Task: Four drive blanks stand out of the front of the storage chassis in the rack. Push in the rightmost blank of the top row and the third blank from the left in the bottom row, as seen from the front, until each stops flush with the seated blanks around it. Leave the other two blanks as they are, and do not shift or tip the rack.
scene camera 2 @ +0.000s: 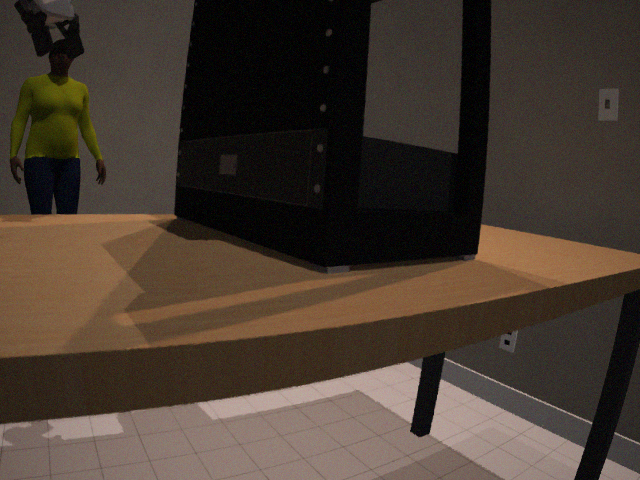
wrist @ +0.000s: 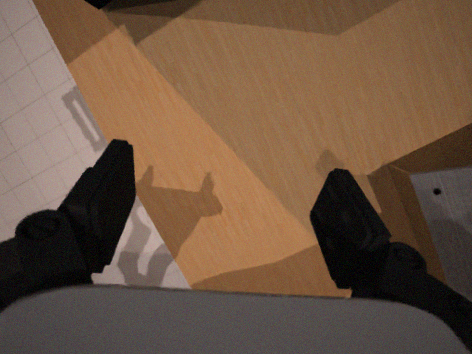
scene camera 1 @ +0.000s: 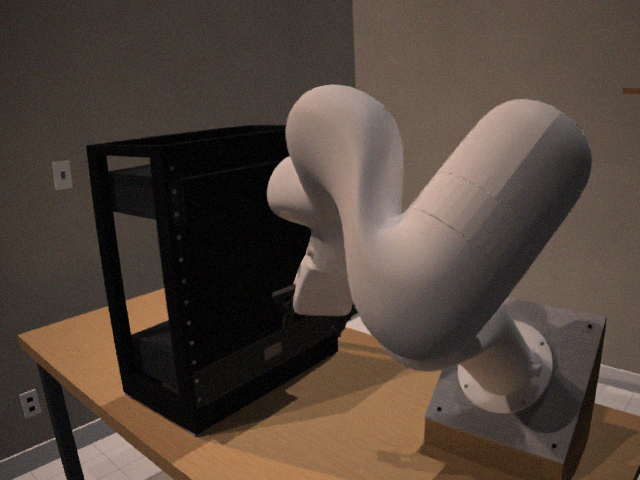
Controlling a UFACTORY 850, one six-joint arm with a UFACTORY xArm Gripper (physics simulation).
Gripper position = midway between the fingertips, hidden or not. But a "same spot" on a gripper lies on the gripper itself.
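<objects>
I can find my gripper in scene camera 2 (62, 54), and the wrist view and scene camera 1 show it too. On my gripper, the point (wrist: 53, 248) and the point (scene camera 1: 291, 305) are the same spot.
</objects>
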